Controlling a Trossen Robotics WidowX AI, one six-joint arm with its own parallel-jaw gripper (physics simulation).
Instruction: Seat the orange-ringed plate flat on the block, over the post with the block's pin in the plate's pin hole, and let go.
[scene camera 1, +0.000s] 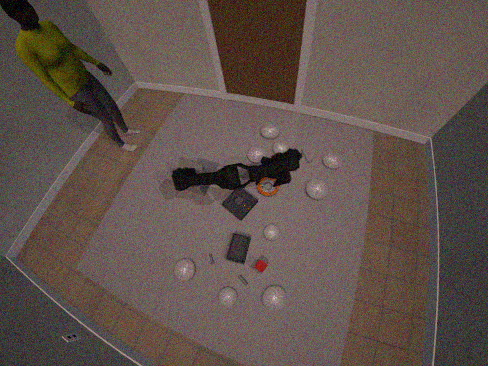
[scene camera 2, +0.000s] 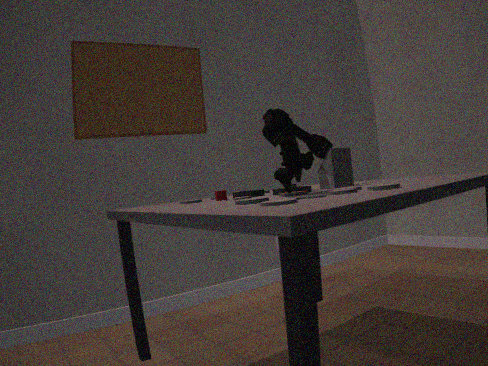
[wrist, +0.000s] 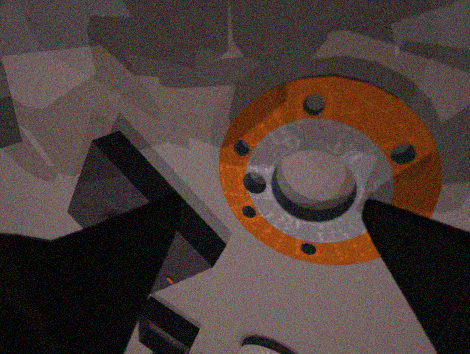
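Seen in the pictures: gripper, between the fingertips: (scene camera 1: 264, 185) (scene camera 2: 294, 187) (wrist: 271, 205); arm's base, origin of its link: (scene camera 1: 189, 174) (scene camera 2: 332, 159).
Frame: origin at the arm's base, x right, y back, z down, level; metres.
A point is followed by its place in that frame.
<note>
The orange-ringed plate (scene camera 1: 267, 194) @(z 0.112, x -0.015, y -0.367 m) (wrist: 350, 97) @(z 0.112, x -0.107, y -0.358 m) lies flat on the table beside the block, apart from it. It has a large centre hole and several smaller holes. The dark square block (scene camera 1: 241, 213) @(z 0.100, x 0.107, y -0.267 m) (wrist: 105, 185) @(z 0.100, x 0.004, y -0.227 m) shows its round post in scene camera 1; in the wrist view my left finger covers much of the block and the post is hidden. A small orange mark shows near the block's corner. My gripper (wrist: 271, 205) @(z 0.095, x -0.053, y -0.348 m) (scene camera 2: 292, 188) @(z 0.095, x -0.053, y -0.348 m) is open and empty, above the table. In the wrist view its right fingertip overlaps the plate's right part.
A dark rectangular tray (scene camera 1: 239, 248) @(z 0.122, x 0.263, y -0.292 m) and a red cube (scene camera 1: 260, 265) @(z 0.084, x 0.318, y -0.400 m) (scene camera 2: 220, 195) @(z 0.104, x 0.304, y -0.416 m) stand beyond the block. Several pale round discs lie around, one (scene camera 1: 271, 232) @(z 0.116, x 0.164, y -0.419 m) near the tray and one (scene camera 1: 316, 189) @(z 0.113, x -0.084, y -0.600 m) beyond the plate. A grey upright box (scene camera 2: 342, 167) @(z 0.039, x -0.051, y -0.006 m) stands behind the arm.
</note>
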